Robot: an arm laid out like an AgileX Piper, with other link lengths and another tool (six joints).
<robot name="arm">
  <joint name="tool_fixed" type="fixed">
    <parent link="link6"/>
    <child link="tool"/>
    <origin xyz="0.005 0.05 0.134" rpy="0 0.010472 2.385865"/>
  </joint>
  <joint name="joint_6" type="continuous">
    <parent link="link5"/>
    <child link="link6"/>
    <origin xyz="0 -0.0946 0" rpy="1.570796 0 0"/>
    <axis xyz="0 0 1"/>
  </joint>
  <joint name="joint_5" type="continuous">
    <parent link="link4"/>
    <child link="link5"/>
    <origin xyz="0 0 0" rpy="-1.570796 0 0"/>
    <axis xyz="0 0 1"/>
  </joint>
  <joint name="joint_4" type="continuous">
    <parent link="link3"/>
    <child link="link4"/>
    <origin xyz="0.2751 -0.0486 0" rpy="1.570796 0 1.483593"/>
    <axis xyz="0 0 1"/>
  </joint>
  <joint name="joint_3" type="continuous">
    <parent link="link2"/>
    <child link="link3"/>
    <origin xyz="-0.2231 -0.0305 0" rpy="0 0 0"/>
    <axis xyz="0 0 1"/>
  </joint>
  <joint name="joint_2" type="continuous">
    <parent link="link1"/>
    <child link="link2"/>
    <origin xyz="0 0 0" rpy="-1.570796 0 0"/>
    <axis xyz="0 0 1"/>
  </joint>
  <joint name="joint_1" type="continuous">
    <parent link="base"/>
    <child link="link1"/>
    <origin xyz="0 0 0.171" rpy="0 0 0"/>
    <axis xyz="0 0 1"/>
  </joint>
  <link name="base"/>
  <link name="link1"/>
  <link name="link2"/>
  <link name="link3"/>
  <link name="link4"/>
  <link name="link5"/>
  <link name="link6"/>
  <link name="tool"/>
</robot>
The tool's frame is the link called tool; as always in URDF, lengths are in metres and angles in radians. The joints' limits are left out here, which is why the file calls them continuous.
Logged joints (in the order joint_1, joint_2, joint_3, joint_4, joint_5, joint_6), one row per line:
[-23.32 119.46 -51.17 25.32 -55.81 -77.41]
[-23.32 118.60 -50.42 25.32 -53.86 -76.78]
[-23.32 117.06 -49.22 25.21 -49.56 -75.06]
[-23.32 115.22 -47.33 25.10 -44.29 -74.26]
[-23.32 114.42 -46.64 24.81 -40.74 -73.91]
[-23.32 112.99 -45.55 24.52 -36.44 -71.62]
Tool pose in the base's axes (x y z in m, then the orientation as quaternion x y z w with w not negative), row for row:
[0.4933 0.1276 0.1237 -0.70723 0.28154 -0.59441 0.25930]
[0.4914 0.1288 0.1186 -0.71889 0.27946 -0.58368 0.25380]
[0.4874 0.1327 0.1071 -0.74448 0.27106 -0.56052 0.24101]
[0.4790 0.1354 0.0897 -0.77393 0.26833 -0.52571 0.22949]
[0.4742 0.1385 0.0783 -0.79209 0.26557 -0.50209 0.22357]
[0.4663 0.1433 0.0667 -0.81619 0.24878 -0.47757 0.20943]
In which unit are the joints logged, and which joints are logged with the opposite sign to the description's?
The joints are logged in degrees. Opposite sign: joint_1, joint_6.
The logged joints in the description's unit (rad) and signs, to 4 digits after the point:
[0.4070 2.0850 -0.8931 0.4419 -0.9741 1.3511]
[0.4070 2.0700 -0.8800 0.4419 -0.9400 1.3401]
[0.4070 2.0431 -0.8591 0.4400 -0.8650 1.3100]
[0.4070 2.0110 -0.8261 0.4381 -0.7730 1.2961]
[0.4070 1.9970 -0.8140 0.4330 -0.7110 1.2900]
[0.4070 1.9720 -0.7950 0.4280 -0.6360 1.2500]

